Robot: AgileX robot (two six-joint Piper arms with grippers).
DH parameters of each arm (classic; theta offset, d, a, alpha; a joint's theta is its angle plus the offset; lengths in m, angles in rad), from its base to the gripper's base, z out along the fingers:
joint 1: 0 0.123 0 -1.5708
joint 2: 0.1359 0 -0.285 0
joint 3: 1.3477 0 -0.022 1.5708
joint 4: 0 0.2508 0 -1.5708
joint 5: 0 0 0.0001 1.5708
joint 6: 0 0.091 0 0
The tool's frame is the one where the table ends.
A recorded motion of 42 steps. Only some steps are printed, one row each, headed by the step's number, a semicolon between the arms.
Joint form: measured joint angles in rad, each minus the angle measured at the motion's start. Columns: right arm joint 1, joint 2, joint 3, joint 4, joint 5, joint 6; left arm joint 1, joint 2, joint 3, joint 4, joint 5, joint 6.
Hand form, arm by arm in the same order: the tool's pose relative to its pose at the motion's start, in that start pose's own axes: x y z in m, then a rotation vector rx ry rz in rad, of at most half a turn. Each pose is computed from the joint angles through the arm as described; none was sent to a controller.
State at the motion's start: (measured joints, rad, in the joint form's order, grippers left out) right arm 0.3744 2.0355 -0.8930 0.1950 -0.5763 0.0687; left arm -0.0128 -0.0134 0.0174 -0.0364 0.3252 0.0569
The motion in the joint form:
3: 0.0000 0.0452 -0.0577 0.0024 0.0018 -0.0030; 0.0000 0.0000 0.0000 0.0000 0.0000 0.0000
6: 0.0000 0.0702 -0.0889 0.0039 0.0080 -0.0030; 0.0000 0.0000 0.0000 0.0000 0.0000 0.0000
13: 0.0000 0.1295 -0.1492 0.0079 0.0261 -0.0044; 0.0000 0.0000 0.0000 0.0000 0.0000 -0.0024
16: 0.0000 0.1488 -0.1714 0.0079 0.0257 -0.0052; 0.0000 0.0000 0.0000 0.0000 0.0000 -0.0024
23: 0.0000 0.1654 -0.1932 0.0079 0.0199 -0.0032; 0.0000 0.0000 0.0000 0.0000 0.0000 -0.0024
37: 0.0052 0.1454 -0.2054 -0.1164 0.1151 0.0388; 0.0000 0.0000 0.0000 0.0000 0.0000 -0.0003
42: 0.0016 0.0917 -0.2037 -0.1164 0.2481 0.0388; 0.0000 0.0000 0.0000 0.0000 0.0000 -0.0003
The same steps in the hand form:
3: -0.0016 0.0018 0.0141 -0.0014 -0.0104 0.0003; 0.0000 0.0000 0.0000 0.0000 0.0000 0.0000
6: -0.0016 0.0027 0.0218 -0.0017 -0.0103 0.0023; 0.0000 0.0000 0.0000 0.0000 0.0000 0.0000
13: 0.0036 0.0034 0.0383 0.0014 0.0067 0.0044; 0.0000 0.0000 0.0000 0.0000 0.0000 -0.0024
16: 0.0041 0.0038 0.0440 0.0007 0.0035 0.0039; 0.0000 0.0000 0.0000 0.0000 0.0000 -0.0024
23: 0.0034 0.0045 0.0491 -0.0009 -0.0073 0.0064; 0.0000 0.0000 0.0000 0.0000 0.0000 -0.0024
37: 0.0016 0.0136 0.0464 -0.0641 0.0617 -0.0608; 0.0000 0.0000 0.0000 0.0000 0.0000 -0.0003
42: -0.0069 0.0138 0.0361 -0.0536 0.1421 -0.0600; 0.0000 0.0000 0.0000 0.0000 0.0000 -0.0003

